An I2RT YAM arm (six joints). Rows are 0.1 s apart.
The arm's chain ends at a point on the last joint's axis. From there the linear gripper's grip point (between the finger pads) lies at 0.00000 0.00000 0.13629 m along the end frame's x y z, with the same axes.
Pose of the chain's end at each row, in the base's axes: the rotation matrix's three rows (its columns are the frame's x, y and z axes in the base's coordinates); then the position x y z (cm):
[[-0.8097, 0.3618, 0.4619], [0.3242, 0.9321, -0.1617], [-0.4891, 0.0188, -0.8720]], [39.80, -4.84, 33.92]
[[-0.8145, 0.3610, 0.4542], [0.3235, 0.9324, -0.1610], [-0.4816, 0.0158, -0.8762]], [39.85, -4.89, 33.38]
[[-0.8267, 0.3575, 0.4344], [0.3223, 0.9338, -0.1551], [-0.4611, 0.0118, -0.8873]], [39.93, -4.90, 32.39]
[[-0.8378, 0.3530, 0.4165], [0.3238, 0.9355, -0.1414], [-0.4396, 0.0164, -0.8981]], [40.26, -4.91, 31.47]
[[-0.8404, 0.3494, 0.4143], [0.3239, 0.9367, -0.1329], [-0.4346, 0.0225, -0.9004]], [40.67, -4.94, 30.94]
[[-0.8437, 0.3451, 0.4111], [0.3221, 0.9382, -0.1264], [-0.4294, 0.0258, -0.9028]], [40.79, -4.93, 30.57]
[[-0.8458, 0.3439, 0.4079], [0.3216, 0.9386, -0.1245], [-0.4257, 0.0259, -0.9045]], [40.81, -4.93, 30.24]
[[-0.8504, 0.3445, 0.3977], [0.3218, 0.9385, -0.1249], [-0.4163, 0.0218, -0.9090]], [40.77, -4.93, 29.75]
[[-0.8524, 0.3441, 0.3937], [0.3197, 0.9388, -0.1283], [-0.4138, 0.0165, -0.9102]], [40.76, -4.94, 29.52]
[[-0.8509, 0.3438, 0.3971], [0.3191, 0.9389, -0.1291], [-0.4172, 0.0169, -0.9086]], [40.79, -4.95, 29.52]
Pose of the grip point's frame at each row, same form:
[[-0.8097, 0.3618, 0.4619], [0.3242, 0.9321, -0.1617], [-0.4891, 0.0188, -0.8720]], [46.10, -7.04, 22.04]
[[-0.8145, 0.3610, 0.4542], [0.3235, 0.9324, -0.1610], [-0.4816, 0.0158, -0.8762]], [46.04, -7.08, 21.44]
[[-0.8267, 0.3575, 0.4344], [0.3223, 0.9338, -0.1551], [-0.4611, 0.0118, -0.8873]], [45.85, -7.01, 20.30]
[[-0.8378, 0.3530, 0.4165], [0.3238, 0.9355, -0.1414], [-0.4396, 0.0164, -0.8981]], [45.94, -6.84, 19.23]
[[-0.8404, 0.3494, 0.4143], [0.3239, 0.9367, -0.1329], [-0.4346, 0.0225, -0.9004]], [46.32, -6.75, 18.67]
[[-0.8437, 0.3451, 0.4111], [0.3221, 0.9382, -0.1264], [-0.4294, 0.0258, -0.9028]], [46.39, -6.65, 18.27]
[[-0.8458, 0.3439, 0.4079], [0.3216, 0.9386, -0.1245], [-0.4257, 0.0259, -0.9045]], [46.37, -6.63, 17.91]
[[-0.8504, 0.3445, 0.3977], [0.3218, 0.9385, -0.1249], [-0.4163, 0.0218, -0.9090]], [46.19, -6.63, 17.36]
[[-0.8524, 0.3441, 0.3937], [0.3197, 0.9388, -0.1283], [-0.4138, 0.0165, -0.9102]], [46.13, -6.69, 17.11]
[[-0.8509, 0.3438, 0.3971], [0.3191, 0.9389, -0.1291], [-0.4172, 0.0169, -0.9086]], [46.20, -6.71, 17.14]

